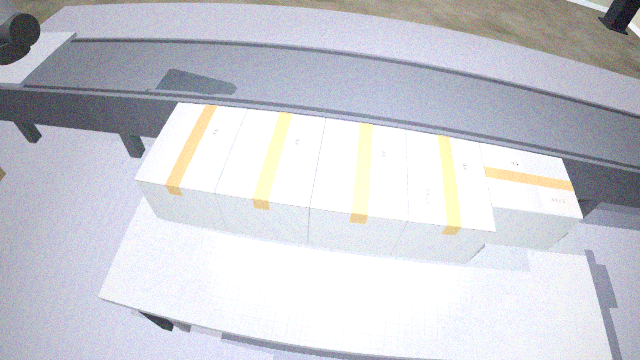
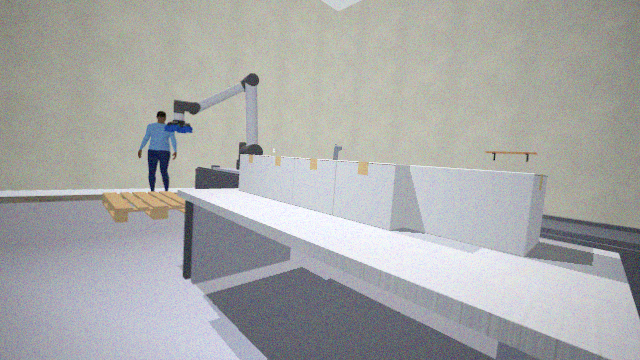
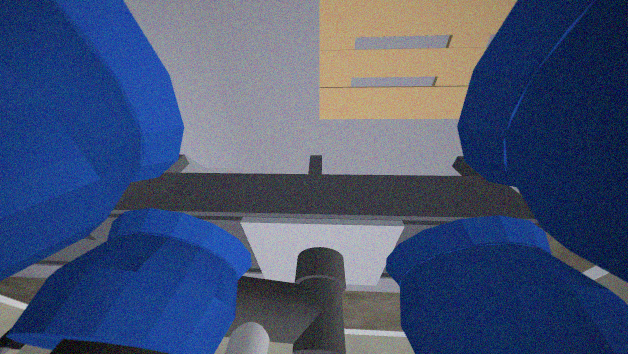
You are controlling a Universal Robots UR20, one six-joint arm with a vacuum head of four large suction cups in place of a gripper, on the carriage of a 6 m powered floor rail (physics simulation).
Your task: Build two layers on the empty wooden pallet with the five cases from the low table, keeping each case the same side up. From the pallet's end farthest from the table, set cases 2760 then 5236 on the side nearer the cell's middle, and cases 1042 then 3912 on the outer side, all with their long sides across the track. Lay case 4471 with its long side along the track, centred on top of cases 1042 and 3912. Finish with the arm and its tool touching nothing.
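Where they show: hand at its tool point: (image 2: 178, 131) (image 3: 316, 199); arm's base at its link origin: (image 1: 14, 55) (image 3: 320, 259).
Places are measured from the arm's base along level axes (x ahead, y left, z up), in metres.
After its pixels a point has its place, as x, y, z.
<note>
Five white cases stand in a row on the low table (image 1: 165, 270) @[1.149, 1.775, -0.040] (image 2: 300, 227) @[1.219, 2.607, -0.040]. Four of them, the first (image 1: 230, 160) @[0.835, 1.961, 0.197], second (image 1: 300, 170) @[0.837, 2.183, 0.197], third (image 1: 385, 185) @[0.848, 2.442, 0.197] and fourth (image 1: 430, 170) @[0.762, 2.590, 0.197] (image 2: 362, 200) @[0.962, 2.663, 0.048], stand side by side with tape strips across the row. The fifth case (image 1: 525, 200) @[0.827, 2.931, 0.196] (image 2: 475, 210) @[0.869, 3.032, 0.069], at the row's end, is turned with its tape along the row. Their printed numbers are too blurred to read. The wooden pallet (image 2: 116, 201) @[1.344, -0.423, -0.426] (image 3: 390, 104) @[0.670, -0.327, -0.426] is bare where it shows. My suction head (image 2: 178, 128), with four blue cups, hangs high near the pallet, holding nothing.
The floor rail (image 1: 350, 70) runs close behind the cases. The rail carriage (image 3: 275, 240) @[0.168, 0.215, 0.000] shows below the arm. A person (image 2: 160, 137) in a blue top stands beyond the pallet. A wall shelf (image 2: 511, 152) is at the right. A dark post (image 1: 621, 15) stands beyond the rail.
</note>
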